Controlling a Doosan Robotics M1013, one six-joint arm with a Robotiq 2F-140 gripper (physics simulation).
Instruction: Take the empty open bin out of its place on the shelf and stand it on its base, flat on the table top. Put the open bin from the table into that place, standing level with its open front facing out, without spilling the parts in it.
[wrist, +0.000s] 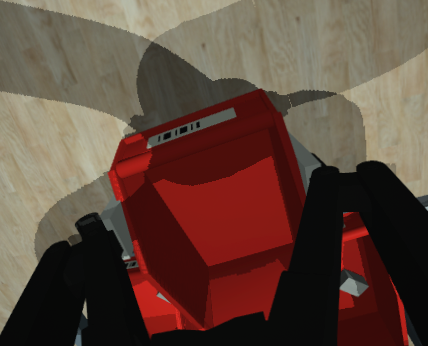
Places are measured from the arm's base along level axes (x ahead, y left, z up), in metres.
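Pixels of known places: gripper, between the fingertips: (209, 168).
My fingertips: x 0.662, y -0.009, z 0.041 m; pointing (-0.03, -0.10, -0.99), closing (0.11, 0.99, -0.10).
Note:
Behind a point stands the place of what it marks.
A red open bin (225, 215) {x 0.715, y -0.017, z 0.023 m} fills the middle of the wrist view. Its inside looks empty, and a pale label with black marks is on its front lip. My gripper (209, 168) {x 0.662, y -0.009, z 0.041 m} is shut on this bin, with one finger and its grey pad against each side wall. More red bin parts show behind and below it: one at the lower right (372, 280) {x 0.886, y 0.105, z -0.020 m} with a grey block in it, and one at the lower left (152, 300) {x 0.837, y -0.171, z -0.026 m} with a small grey piece. Whether these belong to one bin or two is hidden by the held bin and the fingers. The shelf place cannot be made out.
A light wood surface (345, 30) {x 0.611, y 0.131, z -0.034 m} lies beyond the held bin, crossed by dark shadows of the arm and gripper. Thin grey edges show at the right border (424, 201) {x 0.758, y 0.145, z 0.025 m} and low at the left. The gap between the held bin and the surface cannot be judged.

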